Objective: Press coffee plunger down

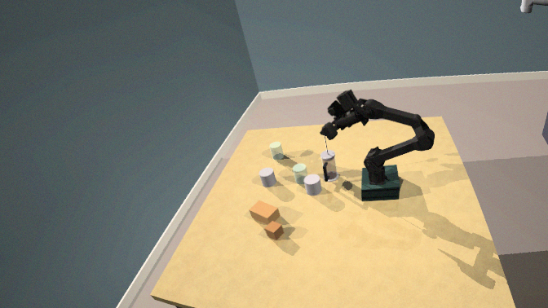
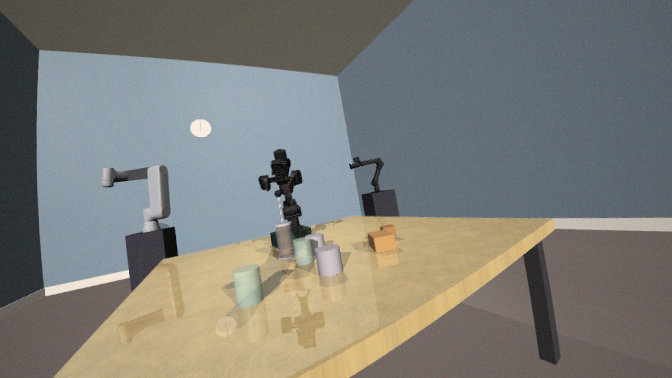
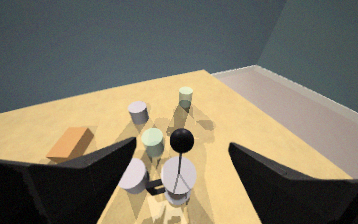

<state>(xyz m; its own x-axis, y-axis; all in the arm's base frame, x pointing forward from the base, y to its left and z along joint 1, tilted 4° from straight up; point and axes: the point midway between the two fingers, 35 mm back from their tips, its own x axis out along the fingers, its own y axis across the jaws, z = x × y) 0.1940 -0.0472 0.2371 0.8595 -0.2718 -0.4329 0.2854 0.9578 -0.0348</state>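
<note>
The coffee press is 150 mm below my gripper tip, 10 mm to the left of it and 10 mm ahead of it.
</note>
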